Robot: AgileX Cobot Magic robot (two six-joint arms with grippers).
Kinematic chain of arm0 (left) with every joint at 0, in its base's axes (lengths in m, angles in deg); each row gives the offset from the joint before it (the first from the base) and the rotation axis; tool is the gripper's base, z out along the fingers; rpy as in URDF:
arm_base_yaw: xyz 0 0 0.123 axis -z
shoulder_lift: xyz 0 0 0 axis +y
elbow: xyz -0.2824 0 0.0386 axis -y
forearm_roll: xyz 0.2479 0 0.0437 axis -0.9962 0 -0.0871
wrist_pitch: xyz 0 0 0 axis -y
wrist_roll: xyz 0.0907 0 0.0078 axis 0.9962 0 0.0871
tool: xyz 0 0 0 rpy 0 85 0
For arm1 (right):
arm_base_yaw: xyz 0 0 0.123 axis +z
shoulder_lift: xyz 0 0 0 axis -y
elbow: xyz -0.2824 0 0.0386 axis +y
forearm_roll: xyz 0.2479 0 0.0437 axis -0.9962 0 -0.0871
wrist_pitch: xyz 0 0 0 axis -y
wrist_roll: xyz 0.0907 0 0.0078 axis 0.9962 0 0.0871
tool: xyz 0 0 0 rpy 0 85 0
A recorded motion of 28 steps. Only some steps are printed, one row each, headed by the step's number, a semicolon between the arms.
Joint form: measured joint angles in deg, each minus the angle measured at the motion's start. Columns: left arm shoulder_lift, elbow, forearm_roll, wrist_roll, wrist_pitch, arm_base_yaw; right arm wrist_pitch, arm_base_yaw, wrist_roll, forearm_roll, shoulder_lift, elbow.
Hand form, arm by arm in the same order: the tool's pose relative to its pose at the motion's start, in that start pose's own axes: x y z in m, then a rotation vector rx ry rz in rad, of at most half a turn. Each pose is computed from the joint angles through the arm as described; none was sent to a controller.
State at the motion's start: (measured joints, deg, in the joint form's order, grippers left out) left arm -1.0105 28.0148 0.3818 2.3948 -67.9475 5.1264; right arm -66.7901 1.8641 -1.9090 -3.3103 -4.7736 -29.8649
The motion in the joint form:
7: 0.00 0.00 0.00 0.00 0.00 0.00; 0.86 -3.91 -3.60 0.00 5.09 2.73
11: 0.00 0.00 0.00 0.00 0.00 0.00; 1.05 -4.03 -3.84 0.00 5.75 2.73
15: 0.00 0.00 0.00 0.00 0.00 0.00; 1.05 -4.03 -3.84 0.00 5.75 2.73
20: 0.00 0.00 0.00 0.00 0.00 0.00; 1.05 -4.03 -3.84 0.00 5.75 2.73
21: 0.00 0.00 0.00 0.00 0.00 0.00; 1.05 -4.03 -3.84 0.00 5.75 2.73
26: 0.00 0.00 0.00 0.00 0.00 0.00; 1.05 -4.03 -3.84 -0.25 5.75 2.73
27: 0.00 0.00 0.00 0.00 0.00 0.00; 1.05 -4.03 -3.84 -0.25 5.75 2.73
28: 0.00 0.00 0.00 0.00 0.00 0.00; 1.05 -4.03 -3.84 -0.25 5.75 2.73
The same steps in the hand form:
7: 0.0000 0.0000 0.0000 0.0000 0.0000 0.0000; 0.0143 0.0005 0.0016 0.0586 -0.0558 -0.0258
11: 0.0000 0.0000 0.0000 0.0000 0.0000 0.0000; 0.0150 0.0007 0.0004 0.0614 -0.0704 -0.0298
15: 0.0000 0.0000 0.0000 0.0000 0.0000 0.0000; 0.0150 0.0007 0.0004 0.0614 -0.0704 -0.0298
20: 0.0000 0.0000 0.0000 0.0000 0.0000 0.0000; 0.0150 0.0007 0.0004 0.0614 -0.0704 -0.0298
21: 0.0000 0.0000 0.0000 0.0000 0.0000 0.0000; 0.0150 0.0007 0.0004 0.0614 -0.0704 -0.0298
26: 0.0000 0.0000 0.0000 0.0000 0.0000 0.0000; 0.0150 0.0010 0.0004 0.0574 -0.0708 -0.0282
27: 0.0000 0.0000 0.0000 0.0000 0.0000 0.0000; 0.0150 0.0010 0.0004 0.0574 -0.0708 -0.0282
28: 0.0000 0.0000 0.0000 0.0000 0.0000 0.0000; 0.0150 0.0010 0.0004 0.0574 -0.0708 -0.0282

